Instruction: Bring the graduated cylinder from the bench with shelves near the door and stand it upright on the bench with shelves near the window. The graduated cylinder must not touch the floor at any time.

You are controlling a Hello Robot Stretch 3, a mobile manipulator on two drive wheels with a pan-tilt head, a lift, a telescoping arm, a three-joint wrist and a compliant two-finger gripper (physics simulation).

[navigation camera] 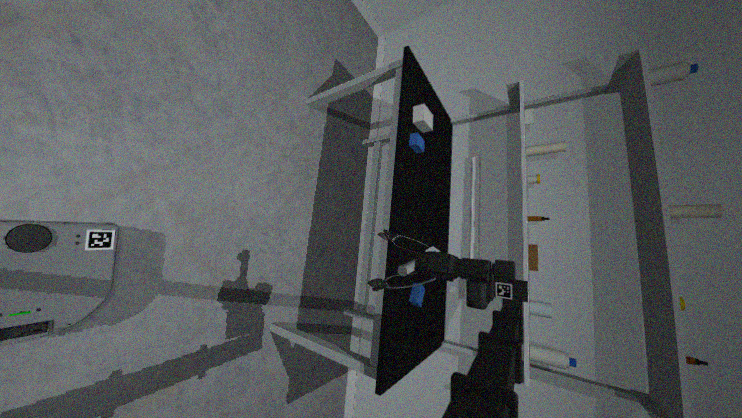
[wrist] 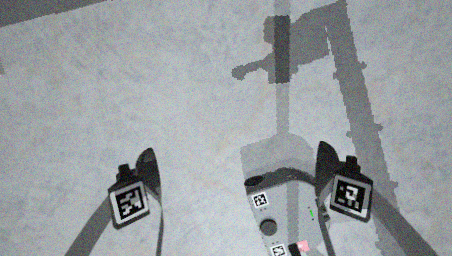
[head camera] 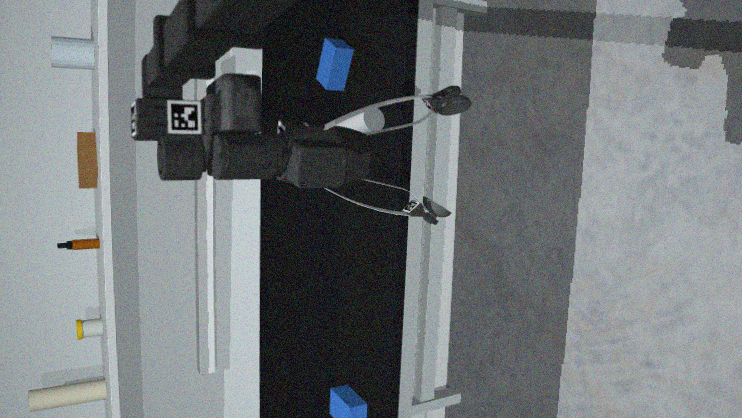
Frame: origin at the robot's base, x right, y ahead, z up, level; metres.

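Where they show: gripper, between the fingertips: (navigation camera: 373, 258) (head camera: 457, 157); robot's base, origin of its link: (navigation camera: 30, 236).
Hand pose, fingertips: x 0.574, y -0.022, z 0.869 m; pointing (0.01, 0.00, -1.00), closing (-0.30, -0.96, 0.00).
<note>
Things, the pixels of their top centre, and the offset from my fingertips. "spot": a spot on its surface instead. Level surfaces: height alone.
- graduated cylinder, a spot on its surface: (head camera: 373, 120) (navigation camera: 402, 270) spot: dx +0.342, dy -0.083, dz -0.082 m
- black bench top, height of its surface: dz -0.107 m
- white block, centre of its top: (navigation camera: 428, 117) dx +0.529, dy +0.647, dz -0.049 m
- brown block, a spot on its surface: (head camera: 87, 159) spot: dx +0.872, dy -0.036, dz +0.371 m
- orange marker, a spot on its surface: (head camera: 85, 244) spot: dx +0.914, dy +0.163, dz +0.382 m
- yellow-capped jar, a spot on its surface: (head camera: 92, 328) spot: dx +0.977, dy +0.381, dz +0.374 m
- beige cylinder, a spot on its surface: (head camera: 67, 394) spot: dx +0.979, dy +0.541, dz +0.441 m
The graduated cylinder (head camera: 373, 120) (navigation camera: 407, 267) is pale and lies on its side on the black bench top (head camera: 332, 290) (navigation camera: 420, 207), its round end toward the front edge. The arm and wrist partly cover it in the head view; it does not show in the wrist view. My gripper (head camera: 443, 155) (navigation camera: 380, 260) (wrist: 235, 162) is open. Its fingertips are over the front edge in the head view, past the cylinder's round end, and the floor and my base show between and beyond them in the wrist view. I cannot tell whether this bench is near the door or window.
Blue blocks (head camera: 334, 64) (head camera: 347, 400) (navigation camera: 416, 294) (navigation camera: 416, 142) and a white block (navigation camera: 423, 117) stand on the bench. The shelf above holds a brown block (head camera: 87, 159), an orange marker (head camera: 85, 244), a yellow-capped jar (head camera: 92, 328) and a beige cylinder (head camera: 67, 394). My base (navigation camera: 57, 270) is on the floor.
</note>
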